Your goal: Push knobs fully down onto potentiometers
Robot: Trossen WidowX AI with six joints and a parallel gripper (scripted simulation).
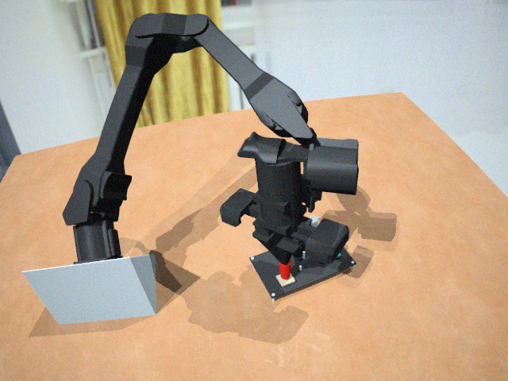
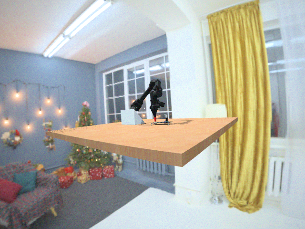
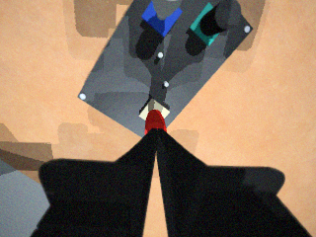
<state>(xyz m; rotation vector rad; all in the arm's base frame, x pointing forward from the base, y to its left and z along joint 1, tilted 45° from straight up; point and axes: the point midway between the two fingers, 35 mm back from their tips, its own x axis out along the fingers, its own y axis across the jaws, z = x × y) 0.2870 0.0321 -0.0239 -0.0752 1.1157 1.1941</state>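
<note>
The red knob lies 20 mm below my gripper tip.
</note>
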